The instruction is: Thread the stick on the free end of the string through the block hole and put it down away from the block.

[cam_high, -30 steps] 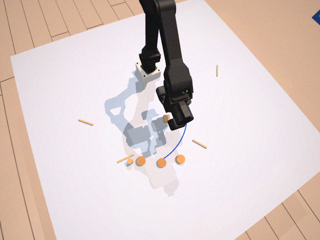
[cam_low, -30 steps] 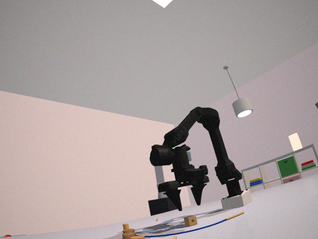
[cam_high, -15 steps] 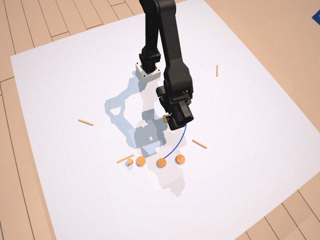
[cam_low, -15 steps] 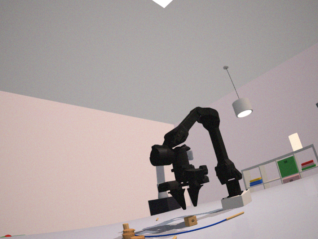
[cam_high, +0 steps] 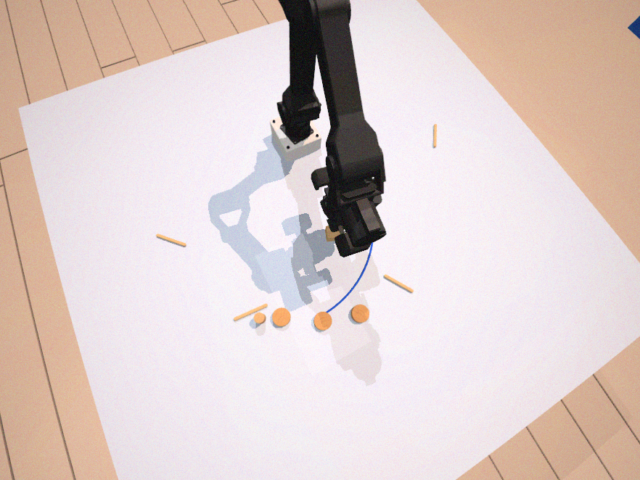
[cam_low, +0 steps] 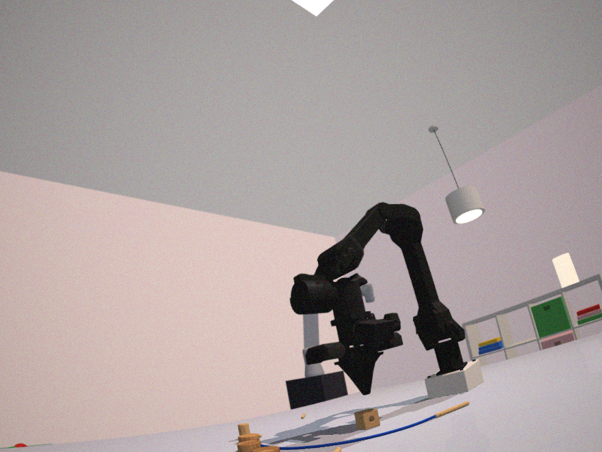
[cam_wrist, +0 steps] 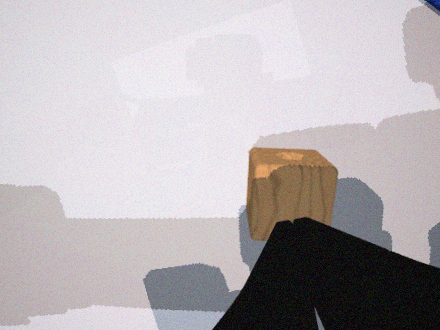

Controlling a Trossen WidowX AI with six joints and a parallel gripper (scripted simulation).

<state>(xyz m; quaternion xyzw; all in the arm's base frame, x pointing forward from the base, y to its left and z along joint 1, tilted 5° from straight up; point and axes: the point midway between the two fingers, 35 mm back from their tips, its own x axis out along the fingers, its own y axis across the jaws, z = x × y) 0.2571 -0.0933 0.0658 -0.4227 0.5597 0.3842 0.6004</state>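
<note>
The wooden block is 10 mm to the right of my gripper tip and 40 mm below it. From my gripper tip the other things lie so: round wooden button (150 mm ahead, 150 mm to the right, 50 mm below); then thin stick (10 mm behind, 130 mm to the left, 60 mm below).
</note>
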